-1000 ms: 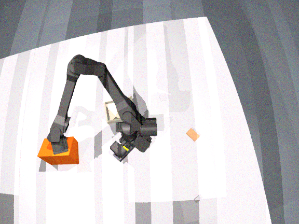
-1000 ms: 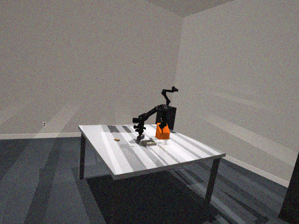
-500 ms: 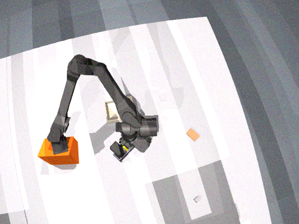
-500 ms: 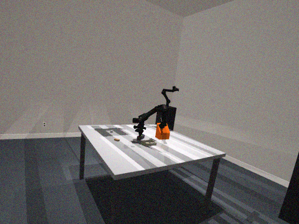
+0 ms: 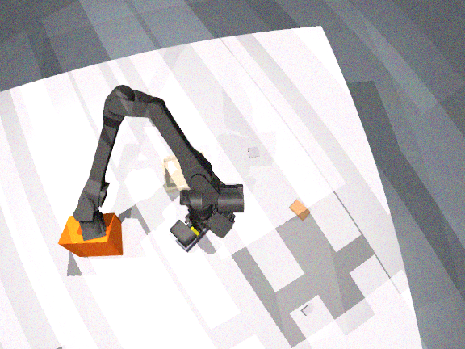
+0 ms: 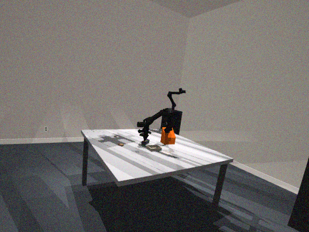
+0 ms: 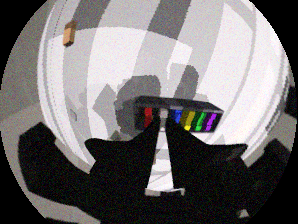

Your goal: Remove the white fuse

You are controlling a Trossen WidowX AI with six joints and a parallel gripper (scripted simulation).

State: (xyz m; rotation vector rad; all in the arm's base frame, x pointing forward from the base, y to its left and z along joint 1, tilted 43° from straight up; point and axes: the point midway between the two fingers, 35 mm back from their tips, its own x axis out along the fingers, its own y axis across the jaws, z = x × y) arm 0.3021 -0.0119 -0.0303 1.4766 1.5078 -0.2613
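The tray is 16 cm to the left of my gripper tip and 4 cm below it. From my gripper tip the other things lie so: white fuse (1 cm below); flat block (27 cm ahead, 5 cm to the right, 3 cm below).
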